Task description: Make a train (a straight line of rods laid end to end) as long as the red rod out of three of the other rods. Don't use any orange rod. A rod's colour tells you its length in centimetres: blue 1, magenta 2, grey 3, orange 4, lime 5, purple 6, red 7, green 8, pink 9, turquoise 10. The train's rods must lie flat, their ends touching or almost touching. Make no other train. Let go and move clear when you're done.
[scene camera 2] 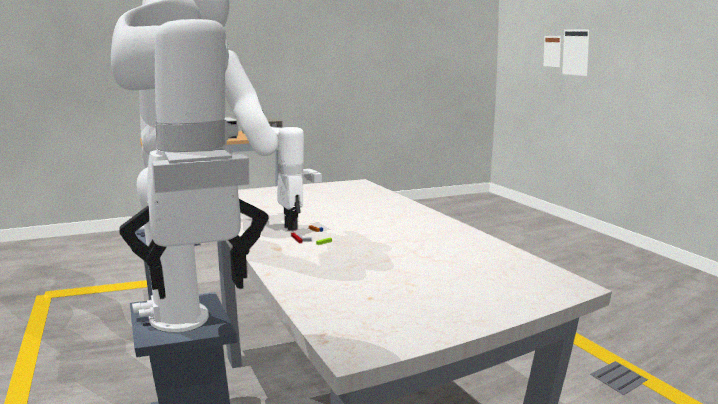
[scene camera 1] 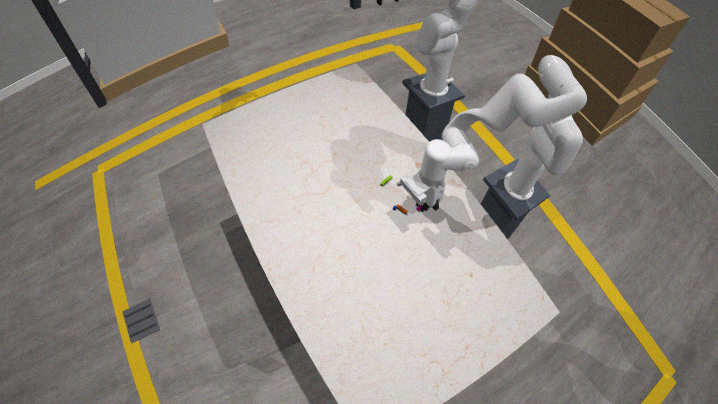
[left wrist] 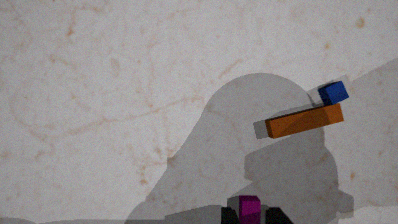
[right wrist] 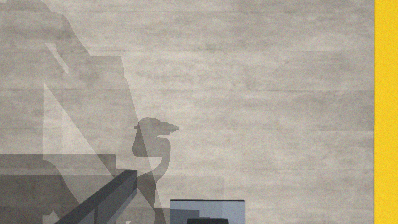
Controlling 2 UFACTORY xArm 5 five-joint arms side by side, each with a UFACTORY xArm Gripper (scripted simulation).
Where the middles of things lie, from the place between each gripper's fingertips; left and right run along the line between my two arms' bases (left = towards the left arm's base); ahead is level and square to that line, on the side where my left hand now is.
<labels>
I see the orange rod [left wrist: 317, 117] 7 cm ahead of my left hand [scene camera 2: 291, 228], 2 cm to the right of it and 2 cm below it.
My right hand [scene camera 2: 200, 289] is 440 mm short of the orange rod, 860 mm to the right of it and 240 mm above it.
</labels>
